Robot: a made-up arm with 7 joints.
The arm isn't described. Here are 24 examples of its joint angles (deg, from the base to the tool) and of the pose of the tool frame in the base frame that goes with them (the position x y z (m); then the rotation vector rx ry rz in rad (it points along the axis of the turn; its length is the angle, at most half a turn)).
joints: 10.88 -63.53 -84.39 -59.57 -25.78 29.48 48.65
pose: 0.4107 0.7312 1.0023 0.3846 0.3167 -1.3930
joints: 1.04 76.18 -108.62 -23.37 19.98 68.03 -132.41
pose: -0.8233 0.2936 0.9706 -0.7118 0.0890 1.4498
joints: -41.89 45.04 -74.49 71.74 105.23 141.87 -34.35
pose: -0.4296 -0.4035 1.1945 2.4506 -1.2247 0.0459
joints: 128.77 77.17 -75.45 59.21 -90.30 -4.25 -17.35
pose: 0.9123 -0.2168 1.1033 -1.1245 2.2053 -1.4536
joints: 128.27 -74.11 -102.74 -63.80 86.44 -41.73 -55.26
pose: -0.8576 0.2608 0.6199 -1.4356 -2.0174 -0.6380
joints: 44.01 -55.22 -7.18 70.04 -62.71 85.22 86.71
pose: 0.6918 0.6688 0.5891 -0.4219 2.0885 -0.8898
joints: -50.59 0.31 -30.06 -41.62 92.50 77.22 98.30
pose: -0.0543 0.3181 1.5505 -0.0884 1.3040 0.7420
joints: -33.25 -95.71 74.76 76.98 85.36 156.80 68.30
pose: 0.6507 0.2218 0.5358 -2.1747 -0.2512 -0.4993
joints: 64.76 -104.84 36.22 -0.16 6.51 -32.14 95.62
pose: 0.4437 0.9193 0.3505 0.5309 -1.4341 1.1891
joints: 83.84 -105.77 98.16 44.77 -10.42 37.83 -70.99
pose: -0.3335 0.8986 0.4550 -1.9584 0.6822 1.3976
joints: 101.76 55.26 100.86 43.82 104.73 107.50 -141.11
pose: -0.3629 -0.6747 1.0213 0.0732 -0.2010 1.7937
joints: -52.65 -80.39 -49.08 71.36 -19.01 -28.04 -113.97
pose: -0.0841 -0.9180 0.3819 1.1880 -2.1139 -0.9945
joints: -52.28 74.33 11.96 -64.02 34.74 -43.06 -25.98
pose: -0.5398 0.5187 0.3742 0.1040 -0.8744 -1.9691
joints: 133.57 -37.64 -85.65 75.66 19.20 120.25 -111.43
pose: 0.2487 0.6459 1.1316 -0.0034 -0.7886 -1.3516
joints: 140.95 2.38 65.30 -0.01 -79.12 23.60 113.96
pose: 0.1760 -0.0085 1.7873 1.1694 -2.0407 -1.4219
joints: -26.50 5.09 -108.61 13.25 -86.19 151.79 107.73
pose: 0.0715 -0.0979 1.5753 0.3643 0.3744 -2.5525
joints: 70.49 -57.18 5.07 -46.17 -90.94 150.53 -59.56
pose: 0.0724 0.2093 1.4417 1.3243 -1.3545 -1.0082
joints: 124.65 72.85 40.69 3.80 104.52 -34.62 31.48
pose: 0.4256 -0.8992 1.0064 -1.0443 -1.3733 0.8209
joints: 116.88 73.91 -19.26 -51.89 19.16 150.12 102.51
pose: 0.2253 -0.6229 0.4936 0.7548 -2.6002 1.2078
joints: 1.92 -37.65 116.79 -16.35 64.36 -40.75 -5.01
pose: 0.6593 -0.1481 1.5167 -1.2634 0.2186 1.3203
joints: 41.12 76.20 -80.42 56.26 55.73 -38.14 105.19
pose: 0.0797 -0.8960 1.1122 -0.1457 -2.1780 -1.6956
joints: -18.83 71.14 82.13 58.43 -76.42 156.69 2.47
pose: -0.4528 0.5976 0.9811 -0.4185 -1.6663 0.2846
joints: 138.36 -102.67 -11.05 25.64 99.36 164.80 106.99
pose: -0.4850 0.4410 0.2276 -0.6624 -2.1570 -1.1623
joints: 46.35 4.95 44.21 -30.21 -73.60 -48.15 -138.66
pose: 0.1108 -0.5219 1.5357 -1.2861 -0.1477 -1.1529
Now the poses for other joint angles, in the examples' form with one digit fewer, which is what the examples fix.
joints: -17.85 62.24 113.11 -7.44 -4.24 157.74 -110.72
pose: -0.620 0.082 1.239 1.917 -0.060 0.200
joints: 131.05 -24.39 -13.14 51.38 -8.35 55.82 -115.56
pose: -0.378 0.746 1.282 -0.508 -1.159 -0.188
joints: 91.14 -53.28 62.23 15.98 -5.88 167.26 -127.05
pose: -0.036 0.770 1.097 0.522 0.803 -0.913
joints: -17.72 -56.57 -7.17 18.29 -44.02 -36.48 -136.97
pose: 0.928 -0.455 1.123 2.725 -1.135 0.393
